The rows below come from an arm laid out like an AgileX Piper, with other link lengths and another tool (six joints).
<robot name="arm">
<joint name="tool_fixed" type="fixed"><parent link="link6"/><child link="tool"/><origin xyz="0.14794 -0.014 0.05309" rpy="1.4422 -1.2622 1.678"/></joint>
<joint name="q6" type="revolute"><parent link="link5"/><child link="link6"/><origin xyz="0.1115 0 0.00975"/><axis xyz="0.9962 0 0.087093"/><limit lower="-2.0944" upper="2.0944"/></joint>
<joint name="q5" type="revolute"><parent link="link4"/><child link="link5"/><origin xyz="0 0 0"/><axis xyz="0 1 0"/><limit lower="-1.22" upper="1.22"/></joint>
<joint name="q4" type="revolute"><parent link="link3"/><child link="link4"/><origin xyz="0.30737 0 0.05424"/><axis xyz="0.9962 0 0.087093"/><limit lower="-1.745" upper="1.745"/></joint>
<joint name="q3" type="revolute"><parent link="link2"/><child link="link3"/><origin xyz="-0.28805 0 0.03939"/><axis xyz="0 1 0"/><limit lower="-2.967" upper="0"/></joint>
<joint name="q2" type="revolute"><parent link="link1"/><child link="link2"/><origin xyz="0 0 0"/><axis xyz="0 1 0"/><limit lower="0" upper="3.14"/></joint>
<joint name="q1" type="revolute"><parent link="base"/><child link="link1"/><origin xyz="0 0 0.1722"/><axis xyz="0 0 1"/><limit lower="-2.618" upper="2.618"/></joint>
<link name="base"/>
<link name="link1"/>
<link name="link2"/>
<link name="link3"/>
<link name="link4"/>
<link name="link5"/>
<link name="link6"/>
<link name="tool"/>
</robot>
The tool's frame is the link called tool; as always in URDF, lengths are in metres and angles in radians.
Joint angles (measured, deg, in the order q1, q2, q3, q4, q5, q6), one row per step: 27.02 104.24 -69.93 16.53 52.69 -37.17; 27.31 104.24 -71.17 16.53 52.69 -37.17; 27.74 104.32 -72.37 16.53 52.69 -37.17; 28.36 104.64 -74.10 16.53 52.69 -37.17; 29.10 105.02 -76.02 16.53 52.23 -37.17; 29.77 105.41 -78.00 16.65 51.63 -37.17; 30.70 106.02 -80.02 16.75 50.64 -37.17; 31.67 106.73 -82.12 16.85 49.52 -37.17; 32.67 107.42 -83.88 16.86 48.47 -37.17; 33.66 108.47 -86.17 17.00 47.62 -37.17; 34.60 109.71 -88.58 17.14 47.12 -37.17; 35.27 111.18 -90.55 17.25 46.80 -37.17; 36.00 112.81 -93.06 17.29 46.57 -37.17; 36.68 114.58 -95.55 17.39 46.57 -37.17; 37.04 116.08 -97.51 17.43 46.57 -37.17
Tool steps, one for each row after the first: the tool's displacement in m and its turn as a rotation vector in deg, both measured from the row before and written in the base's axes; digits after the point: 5 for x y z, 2 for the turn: 0.00573 0.00567 0.00802 0.57 -1.10 0.29; 0.00449 0.00647 0.00724 0.52 -0.99 0.43; 0.00587 0.00921 0.00889 0.66 -1.24 0.62; 0.00771 0.01120 0.01063 0.90 -1.76 0.62; 0.00831 0.01143 0.01170 1.10 -1.86 0.47; 0.00789 0.01386 0.01107 1.18 -2.04 0.63; 0.00778 0.01462 0.01142 1.26 -2.12 0.63; 0.00527 0.01371 0.00914 1.03 -1.80 0.71; 0.00587 0.01517 0.00963 1.17 -1.69 0.71; 0.00466 0.01470 0.00795 1.00 -1.31 0.76; 0.00368 0.01112 0.00147 0.53 -0.61 0.55; 0.00464 0.01278 0.00376 0.66 -0.88 0.65; 0.00359 0.01219 0.00137 0.50 -0.52 0.66; 0.00392 0.00806 -0.00029 0.31 -0.34 0.35
